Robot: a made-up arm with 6 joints.
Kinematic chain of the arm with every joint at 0, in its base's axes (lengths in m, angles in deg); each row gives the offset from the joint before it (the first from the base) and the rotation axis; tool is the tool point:
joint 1: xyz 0 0 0.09 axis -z
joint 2: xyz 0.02 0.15 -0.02 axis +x
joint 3: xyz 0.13 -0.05 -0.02 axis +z
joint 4: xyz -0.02 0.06 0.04 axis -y
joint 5: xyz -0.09 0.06 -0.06 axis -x
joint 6: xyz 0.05 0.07 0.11 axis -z
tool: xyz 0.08 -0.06 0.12
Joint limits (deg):
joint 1: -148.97..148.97
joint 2: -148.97..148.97
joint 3: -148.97..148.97
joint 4: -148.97..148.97
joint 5: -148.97..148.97
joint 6: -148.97..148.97
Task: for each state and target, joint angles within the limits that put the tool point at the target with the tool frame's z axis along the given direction. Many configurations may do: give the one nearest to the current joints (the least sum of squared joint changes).
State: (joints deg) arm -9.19 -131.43 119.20 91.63 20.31 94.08
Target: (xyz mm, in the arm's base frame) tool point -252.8 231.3 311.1 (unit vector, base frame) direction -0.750 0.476 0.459
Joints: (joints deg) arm -42.34 -142.38 111.83 78.76 35.01 106.62
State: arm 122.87 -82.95 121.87 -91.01 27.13 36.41
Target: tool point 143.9 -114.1 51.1 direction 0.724 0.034 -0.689
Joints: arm 148.97 -50.79 109.13 -100.42 20.89 38.68
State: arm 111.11 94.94 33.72 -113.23 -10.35 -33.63
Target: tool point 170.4 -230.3 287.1 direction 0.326 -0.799 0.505
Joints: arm 112.42 96.00 8.60 -134.25 20.01 -30.09
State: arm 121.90 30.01 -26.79 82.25 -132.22 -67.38
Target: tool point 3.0 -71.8 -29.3 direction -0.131 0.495 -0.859
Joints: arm 111.11 70.38 -26.14 79.48 -91.68 -51.92
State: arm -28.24 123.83 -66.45 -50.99 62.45 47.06
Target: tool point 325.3 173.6 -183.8 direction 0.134 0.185 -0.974
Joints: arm 9.58 127.68 -117.42 -59.94 30.16 29.89
